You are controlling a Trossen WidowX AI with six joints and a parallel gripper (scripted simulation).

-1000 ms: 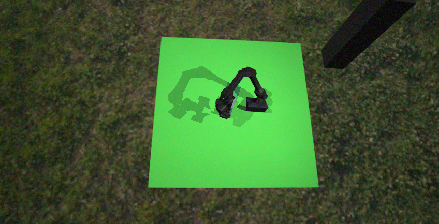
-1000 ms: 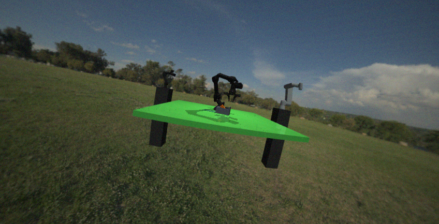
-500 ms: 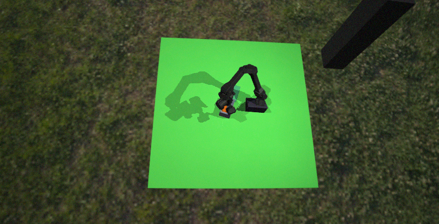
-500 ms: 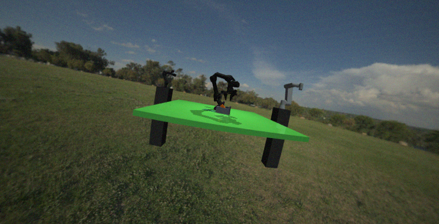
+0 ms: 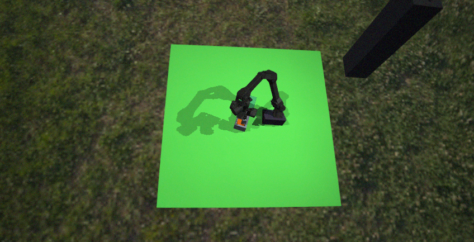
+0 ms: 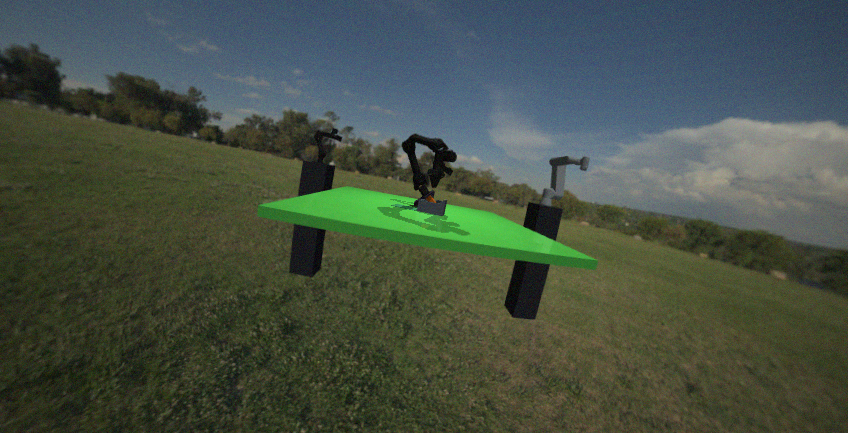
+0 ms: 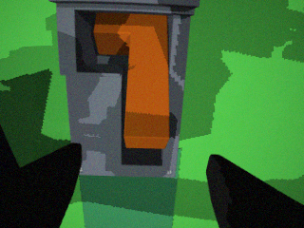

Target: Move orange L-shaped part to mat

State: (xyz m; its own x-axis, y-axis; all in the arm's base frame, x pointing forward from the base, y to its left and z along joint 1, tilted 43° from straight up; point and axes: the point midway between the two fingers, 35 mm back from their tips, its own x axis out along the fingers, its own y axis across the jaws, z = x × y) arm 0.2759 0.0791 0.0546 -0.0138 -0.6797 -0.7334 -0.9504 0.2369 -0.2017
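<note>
The orange L-shaped part lies 110 mm below my gripper tip, 30 mm to the left of it and 10 mm behind it.
</note>
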